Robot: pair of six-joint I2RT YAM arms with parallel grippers.
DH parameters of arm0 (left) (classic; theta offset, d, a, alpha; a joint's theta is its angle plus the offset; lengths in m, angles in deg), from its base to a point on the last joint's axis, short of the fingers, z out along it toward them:
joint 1: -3.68 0.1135 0.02 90
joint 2: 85.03 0 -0.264 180
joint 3: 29.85 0 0.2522 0
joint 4: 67.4 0 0.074 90
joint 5: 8.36 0 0 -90
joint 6: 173.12 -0.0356 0 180
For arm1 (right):
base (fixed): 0 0 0 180
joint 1: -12.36 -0.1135 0.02 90
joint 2: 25.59 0 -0.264 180
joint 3: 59.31 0 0.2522 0
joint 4: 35.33 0 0.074 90
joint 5: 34.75 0 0 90
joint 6: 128.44 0.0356 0 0
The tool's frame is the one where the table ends.
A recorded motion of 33 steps. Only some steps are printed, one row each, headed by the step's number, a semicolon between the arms.
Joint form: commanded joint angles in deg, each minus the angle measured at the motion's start. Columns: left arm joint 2, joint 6, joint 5, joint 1, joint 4, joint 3; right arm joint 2, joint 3, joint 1, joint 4, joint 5, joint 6.
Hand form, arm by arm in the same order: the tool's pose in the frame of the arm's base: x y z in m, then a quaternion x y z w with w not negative. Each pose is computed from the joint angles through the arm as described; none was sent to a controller.
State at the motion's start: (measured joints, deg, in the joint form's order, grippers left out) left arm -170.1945 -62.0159 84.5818 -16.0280 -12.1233 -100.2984; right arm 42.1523 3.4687 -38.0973 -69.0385 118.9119 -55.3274
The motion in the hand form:
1: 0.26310 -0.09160 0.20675 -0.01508 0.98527 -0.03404 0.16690; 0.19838 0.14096 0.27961 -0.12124 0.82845 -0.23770 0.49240
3: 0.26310 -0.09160 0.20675 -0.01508 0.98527 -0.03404 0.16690; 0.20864 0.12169 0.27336 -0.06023 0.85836 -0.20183 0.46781
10: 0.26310 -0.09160 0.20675 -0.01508 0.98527 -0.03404 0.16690; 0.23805 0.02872 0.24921 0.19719 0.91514 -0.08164 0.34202
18: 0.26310 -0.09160 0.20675 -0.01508 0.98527 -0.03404 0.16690; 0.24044 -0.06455 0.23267 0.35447 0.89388 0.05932 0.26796
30: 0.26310 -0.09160 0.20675 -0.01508 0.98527 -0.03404 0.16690; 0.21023 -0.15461 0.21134 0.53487 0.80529 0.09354 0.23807
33: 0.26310 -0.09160 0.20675 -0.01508 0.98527 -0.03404 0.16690; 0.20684 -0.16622 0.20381 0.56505 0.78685 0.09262 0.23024
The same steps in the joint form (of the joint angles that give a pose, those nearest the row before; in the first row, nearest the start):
1: -0.26 -0.28 0.04 0.13 0.02 0.33; -0.61 1.07 8.44 -3.85 -11.61 17.07
3: -0.26 -0.28 0.04 0.13 0.02 0.33; -0.52 1.07 14.08 -7.15 -17.24 24.72
10: -0.26 -0.28 0.04 0.13 0.02 0.33; 1.51 1.00 40.31 -15.45 -41.05 44.06
18: -0.26 -0.28 0.04 0.13 0.02 0.33; 5.16 1.00 65.96 -15.47 -67.01 45.59
30: -0.26 -0.28 0.04 0.13 0.02 0.33; 10.75 1.01 88.48 -14.47 -76.13 49.07
33: -0.26 -0.28 0.04 0.13 0.02 0.33; 12.61 0.92 90.90 -13.53 -76.13 50.71

